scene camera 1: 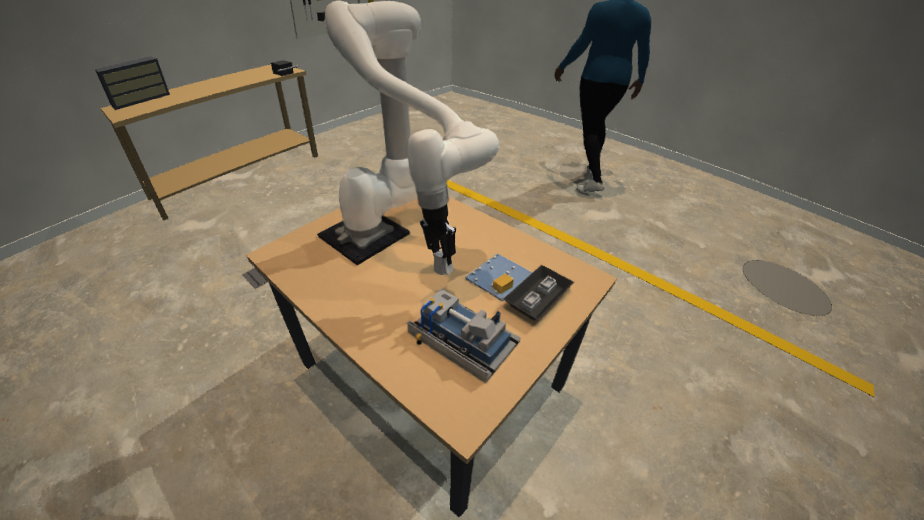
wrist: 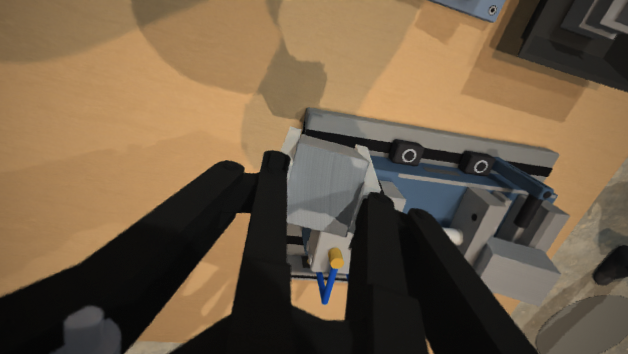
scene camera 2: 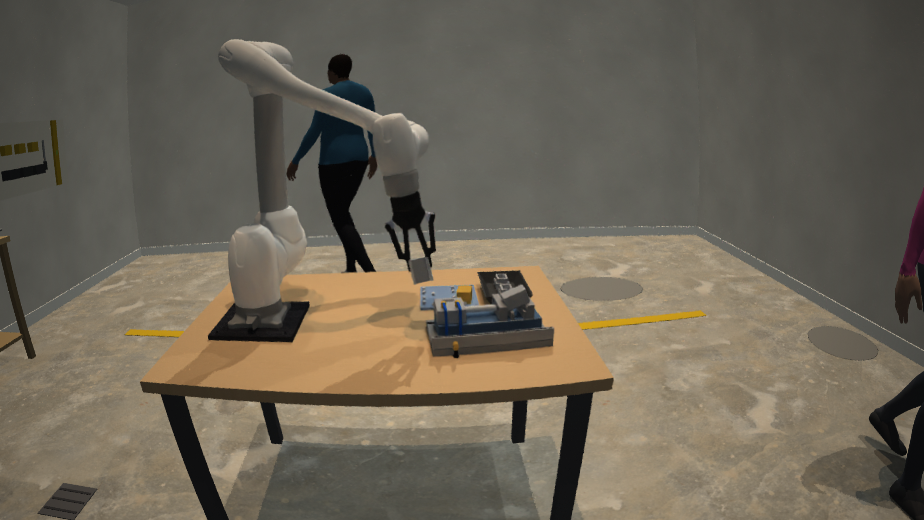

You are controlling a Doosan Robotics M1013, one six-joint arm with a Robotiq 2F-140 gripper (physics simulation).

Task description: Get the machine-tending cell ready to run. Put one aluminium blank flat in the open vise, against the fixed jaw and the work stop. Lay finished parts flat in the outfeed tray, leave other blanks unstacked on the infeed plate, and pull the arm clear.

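Places are measured from the arm's base along level axes (x ahead, y left, z up), in metres.
Pixels of known places: gripper, fingertip midpoint: (scene camera 1: 444, 270) (scene camera 2: 423, 281); arm's base, link origin: (scene camera 1: 364, 231) (scene camera 2: 260, 317).
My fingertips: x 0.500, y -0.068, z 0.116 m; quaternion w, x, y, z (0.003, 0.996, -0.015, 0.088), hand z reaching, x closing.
Ahead of a thing's pixels: the offset from my fingertips to its top centre. "spot": to the spot under its first point.
My gripper (scene camera 1: 442, 254) (scene camera 2: 419, 259) (wrist: 323, 155) is shut on a grey aluminium blank {dx -0.006, dy -0.003, dz +0.068 m} (scene camera 1: 442, 265) (scene camera 2: 421, 271) (wrist: 322, 192), held tilted in the air between the arm base and the vise {dx +0.154, dy -0.089, dz -0.031 m} (scene camera 1: 462, 337) (scene camera 2: 484, 321) (wrist: 425, 192). Another grey blank {dx +0.223, dy -0.095, dz +0.003 m} (scene camera 1: 479, 327) (scene camera 2: 515, 296) (wrist: 520, 270) lies tilted on top of the vise jaws at the work-stop end. Two finished parts {spot: dx +0.250, dy +0.266, dz -0.097 m} (scene camera 1: 547, 283) {spot: dx +0.244, dy +0.165, dz -0.097 m} (scene camera 1: 531, 298) lie apart in the dark outfeed tray (scene camera 1: 550, 296) (wrist: 545, 52). The blue infeed plate {dx +0.081, dy +0.217, dz -0.122 m} (scene camera 1: 481, 276) (wrist: 465, 6) bears an orange block {dx +0.125, dy +0.170, dz -0.086 m} (scene camera 1: 503, 281) (scene camera 2: 464, 292).
Blue hoses {spot: dx +0.078, dy -0.158, dz -0.045 m} (scene camera 2: 460, 318) (wrist: 325, 292) rise at the vise's actuator end. The arm's black base plate (scene camera 1: 356, 252) (scene camera 2: 258, 328) is at the table's other side. A person in blue (scene camera 1: 612, 48) (scene camera 2: 347, 126) is beyond the table, and another in magenta (scene camera 2: 914, 258) is partly visible at right.
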